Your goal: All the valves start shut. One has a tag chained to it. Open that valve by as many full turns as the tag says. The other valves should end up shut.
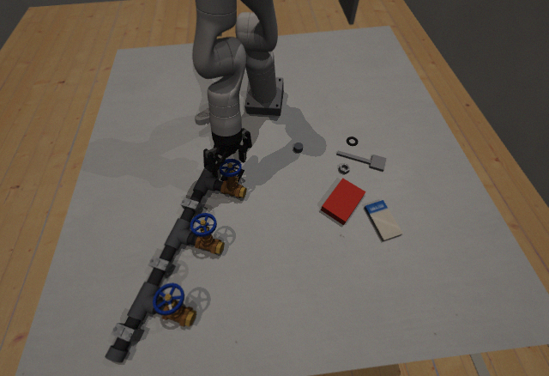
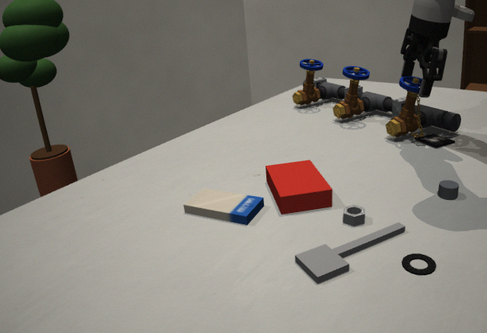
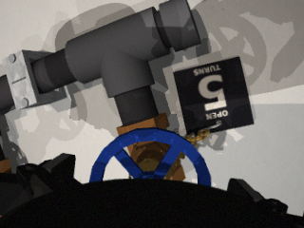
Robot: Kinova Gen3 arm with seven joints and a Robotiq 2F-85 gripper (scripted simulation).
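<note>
The black tag lies 120 mm below my hand and 40 mm behind it. From my hand the other things lie so: red block (310 mm to the left, 130 mm ahead, 110 mm below); small grey cylinder (230 mm to the left, 110 mm below, 100 mm behind); grey paddle-shaped tool (440 mm to the left, 120 mm below).
</note>
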